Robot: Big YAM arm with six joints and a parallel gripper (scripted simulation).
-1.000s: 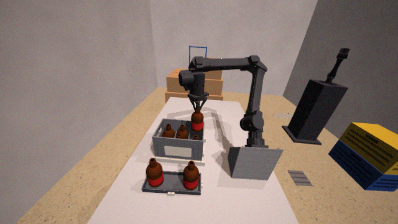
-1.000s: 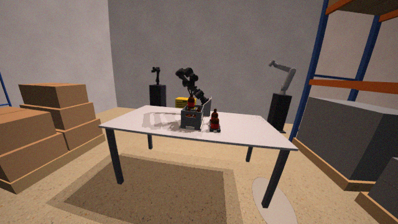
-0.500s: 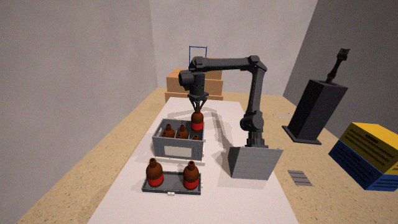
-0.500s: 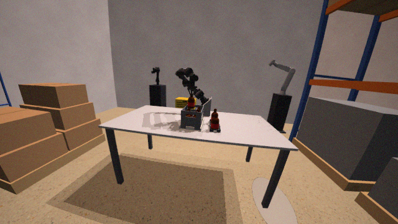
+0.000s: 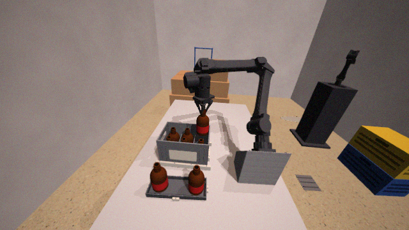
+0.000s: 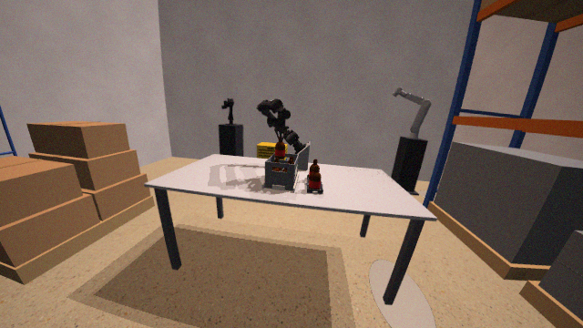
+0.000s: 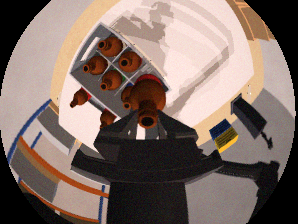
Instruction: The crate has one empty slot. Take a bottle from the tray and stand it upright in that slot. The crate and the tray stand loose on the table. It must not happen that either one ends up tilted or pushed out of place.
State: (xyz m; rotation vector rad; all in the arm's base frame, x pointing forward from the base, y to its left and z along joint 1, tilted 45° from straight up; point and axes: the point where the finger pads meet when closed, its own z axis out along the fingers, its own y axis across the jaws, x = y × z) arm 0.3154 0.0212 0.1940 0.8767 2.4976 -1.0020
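The brown bottle lies 6 cm below my hand. From my hand the other things lie so: grey crate (21 cm below, 9 cm ahead, 5 cm to the left); then dark tray (28 cm below, 27 cm to the left, 8 cm ahead).
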